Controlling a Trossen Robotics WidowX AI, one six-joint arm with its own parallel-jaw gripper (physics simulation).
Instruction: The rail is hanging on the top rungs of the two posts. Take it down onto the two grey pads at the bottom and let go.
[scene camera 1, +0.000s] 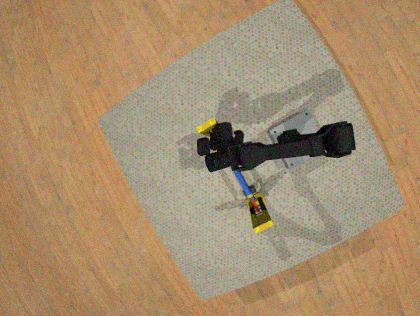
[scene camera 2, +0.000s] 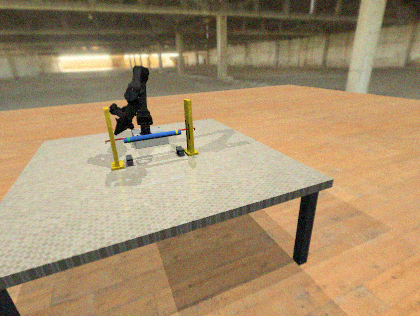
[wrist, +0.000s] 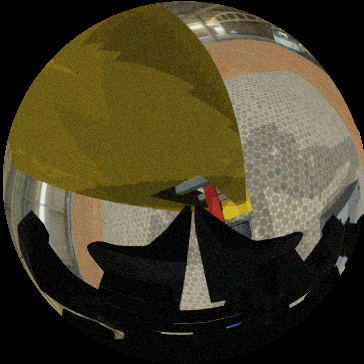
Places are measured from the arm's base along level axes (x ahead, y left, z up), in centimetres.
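Pixels of known places: gripper, between the fingertips: (scene camera 1: 211, 133) (scene camera 2: 114, 134) (wrist: 191, 209); arm's base, origin of its link: (scene camera 1: 285, 139) (scene camera 2: 145, 133).
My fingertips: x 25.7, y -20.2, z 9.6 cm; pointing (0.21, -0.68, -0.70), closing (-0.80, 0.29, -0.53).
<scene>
For each thing: its top centre in the pictures, then the offset to it from my fingertips. "spot": a spot on its surface instead. Level surfaces: height alone.
- rail, centre of its top: (scene camera 1: 236, 170) (scene camera 2: 152, 133) dx +0.3, dy +18.4, dz -2.5 cm
- left post, a spot on its surface: (wrist: 129, 119) spot: dx -2.7, dy -0.4, dz +8.2 cm
- rail's left red end, a spot on its surface: (wrist: 212, 198) (scene camera 2: 113, 139) spot: dx -1.4, dy -0.8, dz -2.6 cm
- patterned table top, height of its surface: dz -17.0 cm
The rail (scene camera 1: 241, 182) (scene camera 2: 152, 136) is a blue bar with thin red ends. It hangs across the two yellow posts (scene camera 2: 111, 135) (scene camera 2: 188, 125), well above the table. Two dark grey pads (scene camera 2: 129, 160) (scene camera 2: 180, 151) sit at the posts' feet. My gripper (scene camera 2: 118, 130) (wrist: 191, 209) is shut and hovers by the left post (scene camera 1: 206, 126) (wrist: 129, 119), close to the rail's left red end (scene camera 2: 115, 140) (wrist: 212, 198). In the wrist view the red end lies just right of the fingertips, not between them. The other post (scene camera 1: 259, 216) holds the rail's far end.
The arm's grey base plate (scene camera 1: 303, 123) (scene camera 2: 149, 142) sits just behind the rail. The patterned table top (scene camera 2: 240, 188) ends at a front edge and a right edge, with wooden floor (scene camera 2: 318, 110) around it.
</scene>
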